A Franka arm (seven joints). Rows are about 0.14 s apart.
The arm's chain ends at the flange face. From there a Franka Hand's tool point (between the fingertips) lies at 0.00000 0.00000 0.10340 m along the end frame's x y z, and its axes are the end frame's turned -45 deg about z.
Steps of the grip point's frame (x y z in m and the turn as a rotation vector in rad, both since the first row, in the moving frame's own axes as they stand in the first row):
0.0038 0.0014 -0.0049 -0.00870 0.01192 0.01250
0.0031 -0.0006 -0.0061 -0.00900 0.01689 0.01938
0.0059 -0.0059 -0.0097 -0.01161 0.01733 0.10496
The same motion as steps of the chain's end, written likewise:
0.0022 -0.0015 -0.0049 0.00228 0.01458 0.01250
-0.0001 -0.0021 -0.0061 0.00558 0.01831 0.01938
-0.0021 -0.0080 -0.0097 0.00404 0.02046 0.10496

